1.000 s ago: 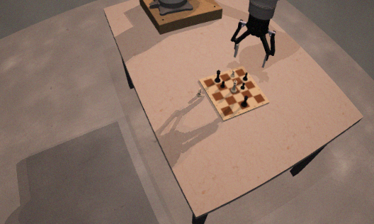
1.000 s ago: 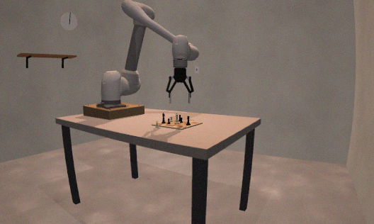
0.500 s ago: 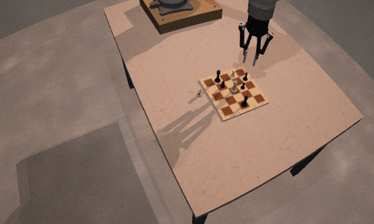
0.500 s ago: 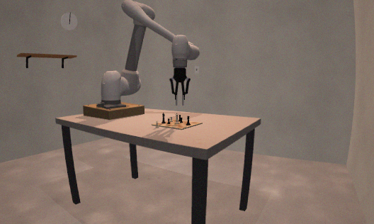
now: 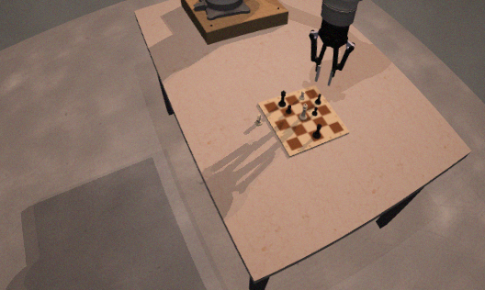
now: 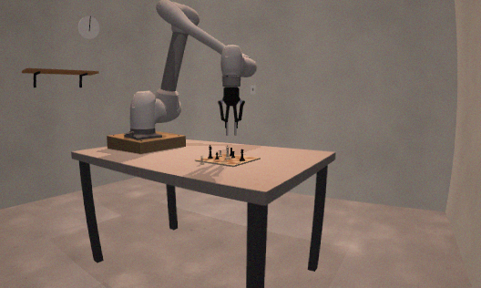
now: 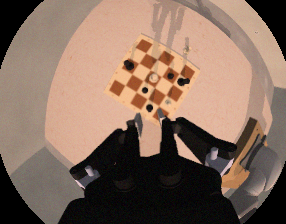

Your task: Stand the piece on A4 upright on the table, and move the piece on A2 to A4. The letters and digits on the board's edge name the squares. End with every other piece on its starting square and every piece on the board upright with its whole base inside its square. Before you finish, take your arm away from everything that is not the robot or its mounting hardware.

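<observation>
The small white piece lies 12 cm below my hand, 4 cm to the right of it and 3 cm behind it. From my hand the other things lie so: chessboard 14 cm below, 7 cm to the right, 4 cm ahead.
</observation>
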